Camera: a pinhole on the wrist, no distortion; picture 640 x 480 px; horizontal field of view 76.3 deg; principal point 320.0 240.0 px. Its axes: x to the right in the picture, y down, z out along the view. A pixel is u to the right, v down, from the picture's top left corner.
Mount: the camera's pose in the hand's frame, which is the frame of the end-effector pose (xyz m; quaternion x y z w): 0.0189 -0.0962 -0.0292 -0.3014 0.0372 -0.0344 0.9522
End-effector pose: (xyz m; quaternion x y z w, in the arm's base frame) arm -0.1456 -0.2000 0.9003 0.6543 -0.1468 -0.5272 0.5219
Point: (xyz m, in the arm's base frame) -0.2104 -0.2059 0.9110
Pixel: 116.5 296.7
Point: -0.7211 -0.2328 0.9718
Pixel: outside the picture
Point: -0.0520 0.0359 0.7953
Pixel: behind the camera
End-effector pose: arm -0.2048 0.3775 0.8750 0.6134 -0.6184 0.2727 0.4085
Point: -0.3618 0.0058 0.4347
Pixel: 138.4 64.1
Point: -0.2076 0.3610 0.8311
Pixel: 85.8 374.2
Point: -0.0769 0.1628 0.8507
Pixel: outside the picture
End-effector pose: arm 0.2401 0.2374 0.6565 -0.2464 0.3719 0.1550 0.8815
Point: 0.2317 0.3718 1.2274
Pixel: outside the picture
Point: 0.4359 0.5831 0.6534
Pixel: 413.3 290.8
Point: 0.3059 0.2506 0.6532
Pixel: 390.7 328.7
